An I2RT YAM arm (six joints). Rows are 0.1 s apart.
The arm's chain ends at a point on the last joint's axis. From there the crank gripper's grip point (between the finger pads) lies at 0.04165 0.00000 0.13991 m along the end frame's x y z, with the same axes.
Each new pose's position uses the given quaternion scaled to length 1; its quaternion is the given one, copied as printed.
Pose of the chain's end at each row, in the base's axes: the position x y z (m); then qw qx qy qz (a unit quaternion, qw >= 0):
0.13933 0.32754 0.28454 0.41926 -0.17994 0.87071 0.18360
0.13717 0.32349 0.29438 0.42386 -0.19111 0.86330 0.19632
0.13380 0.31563 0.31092 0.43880 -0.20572 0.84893 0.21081
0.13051 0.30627 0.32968 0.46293 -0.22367 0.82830 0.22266
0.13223 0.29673 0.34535 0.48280 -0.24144 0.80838 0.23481
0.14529 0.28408 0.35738 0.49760 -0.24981 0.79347 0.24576
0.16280 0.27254 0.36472 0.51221 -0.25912 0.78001 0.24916
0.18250 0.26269 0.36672 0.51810 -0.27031 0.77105 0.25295
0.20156 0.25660 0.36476 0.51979 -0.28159 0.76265 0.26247
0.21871 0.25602 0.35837 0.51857 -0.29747 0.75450 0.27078
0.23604 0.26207 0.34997 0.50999 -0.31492 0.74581 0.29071
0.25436 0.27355 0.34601 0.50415 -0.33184 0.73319 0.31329
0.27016 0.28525 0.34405 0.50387 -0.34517 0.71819 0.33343
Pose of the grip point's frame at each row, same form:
0.20792 0.38674 0.17009 0.41926 -0.17994 0.87071 0.18360
0.20542 0.38677 0.18192 0.42386 -0.19111 0.86330 0.19632
0.20382 0.38413 0.20268 0.43880 -0.20572 0.84893 0.21081
0.20424 0.38000 0.22752 0.46293 -0.22367 0.82830 0.22266
0.20820 0.37565 0.24886 0.48280 -0.24144 0.80838 0.23481
0.22277 0.36710 0.26565 0.49760 -0.24981 0.79347 0.24576
0.24233 0.35786 0.27694 0.51221 -0.25912 0.78001 0.24916
0.26195 0.35001 0.28085 0.51810 -0.27031 0.77105 0.25295
0.27927 0.34704 0.28055 0.51979 -0.28159 0.76265 0.26247
0.29378 0.34935 0.27492 0.51857 -0.29747 0.75450 0.27078
0.30513 0.36046 0.26718 0.50999 -0.31492 0.74581 0.29071
0.31740 0.37753 0.26523 0.50415 -0.33184 0.73319 0.31329
0.32864 0.39427 0.26656 0.50387 -0.34517 0.71819 0.33343

